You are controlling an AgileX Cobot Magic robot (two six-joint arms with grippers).
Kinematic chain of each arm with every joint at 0, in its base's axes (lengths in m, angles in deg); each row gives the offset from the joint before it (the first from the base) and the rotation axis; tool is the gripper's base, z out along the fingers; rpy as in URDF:
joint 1: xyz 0 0 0.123 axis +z
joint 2: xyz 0 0 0 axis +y
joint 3: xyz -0.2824 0 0.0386 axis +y
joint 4: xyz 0.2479 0 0.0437 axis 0.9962 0 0.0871
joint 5: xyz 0 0 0 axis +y
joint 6: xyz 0.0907 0 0.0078 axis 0.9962 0 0.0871
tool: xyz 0 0 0 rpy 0 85 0
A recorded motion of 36 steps. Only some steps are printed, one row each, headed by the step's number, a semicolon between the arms.
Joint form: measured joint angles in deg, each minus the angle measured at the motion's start. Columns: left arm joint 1, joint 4, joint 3, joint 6, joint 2, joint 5; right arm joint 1, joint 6, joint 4, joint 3, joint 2, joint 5.
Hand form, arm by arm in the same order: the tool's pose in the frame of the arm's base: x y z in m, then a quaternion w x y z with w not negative. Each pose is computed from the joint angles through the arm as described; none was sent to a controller.
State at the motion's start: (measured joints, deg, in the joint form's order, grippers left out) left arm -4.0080 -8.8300 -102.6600 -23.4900 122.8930 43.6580; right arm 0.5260 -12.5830 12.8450 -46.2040 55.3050 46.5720
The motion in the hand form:
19: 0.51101 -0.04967 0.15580 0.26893 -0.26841 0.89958 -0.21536; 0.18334 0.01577 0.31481 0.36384 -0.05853 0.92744 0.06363
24: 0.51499 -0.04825 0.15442 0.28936 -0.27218 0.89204 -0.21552; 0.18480 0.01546 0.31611 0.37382 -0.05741 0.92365 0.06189
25: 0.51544 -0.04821 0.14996 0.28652 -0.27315 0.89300 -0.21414; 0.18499 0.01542 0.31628 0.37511 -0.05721 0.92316 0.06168
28: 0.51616 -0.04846 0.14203 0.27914 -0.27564 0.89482 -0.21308; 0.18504 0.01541 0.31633 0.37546 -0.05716 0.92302 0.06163
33: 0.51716 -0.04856 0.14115 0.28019 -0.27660 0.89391 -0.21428; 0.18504 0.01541 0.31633 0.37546 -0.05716 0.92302 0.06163
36: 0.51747 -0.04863 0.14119 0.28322 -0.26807 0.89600 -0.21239; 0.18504 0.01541 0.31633 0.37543 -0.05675 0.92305 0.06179
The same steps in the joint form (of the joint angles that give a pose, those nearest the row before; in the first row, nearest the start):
19: 0.56 -15.68 -1.09 4.18 9.47 -13.78; 0.00 0.05 0.00 0.00 0.00 -2.56
24: 0.56 -15.73 -1.14 4.18 9.93 -16.68; 0.00 -0.01 0.00 0.00 0.00 -3.80
25: 0.56 -15.73 -1.16 4.18 10.45 -16.80; 0.00 -0.01 0.00 0.00 0.00 -3.97
28: 0.56 -15.94 -1.32 4.18 11.41 -16.70; 0.00 -0.01 0.00 0.00 0.00 -4.01
33: 0.56 -16.17 -1.57 4.25 11.68 -16.87; 0.00 -0.01 0.00 0.00 0.00 -4.01
36: 0.56 -16.36 -1.62 5.49 11.72 -16.99; 0.00 0.04 0.00 0.00 0.00 -4.01

